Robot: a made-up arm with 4 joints. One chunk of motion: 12 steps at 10 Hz.
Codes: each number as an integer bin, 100 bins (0 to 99) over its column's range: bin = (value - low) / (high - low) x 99, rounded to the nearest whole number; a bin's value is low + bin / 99 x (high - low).
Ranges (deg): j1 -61..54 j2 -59..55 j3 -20..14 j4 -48..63
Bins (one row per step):
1: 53 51 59 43
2: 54 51 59 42
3: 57 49 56 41
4: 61 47 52 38
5: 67 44 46 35
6: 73 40 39 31
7: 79 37 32 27
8: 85 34 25 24
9: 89 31 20 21
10: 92 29 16 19
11: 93 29 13 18
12: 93 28 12 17
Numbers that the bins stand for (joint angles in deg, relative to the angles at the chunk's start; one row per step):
1: 0.57 -0.27 0.26 0.21
2: 1.73 -0.27 0.26 -0.91
3: 5.21 -2.58 -0.77 -2.03
4: 9.86 -4.88 -2.14 -5.39
5: 16.83 -8.33 -4.20 -8.76
6: 23.80 -12.94 -6.61 -13.24
7: 30.77 -16.39 -9.01 -17.73
8: 37.74 -19.85 -11.41 -21.09
9: 42.38 -23.30 -13.13 -24.45
10: 45.87 -25.61 -14.51 -26.70
11: 47.03 -25.61 -15.54 -27.82
12: 47.03 -26.76 -15.88 -28.94

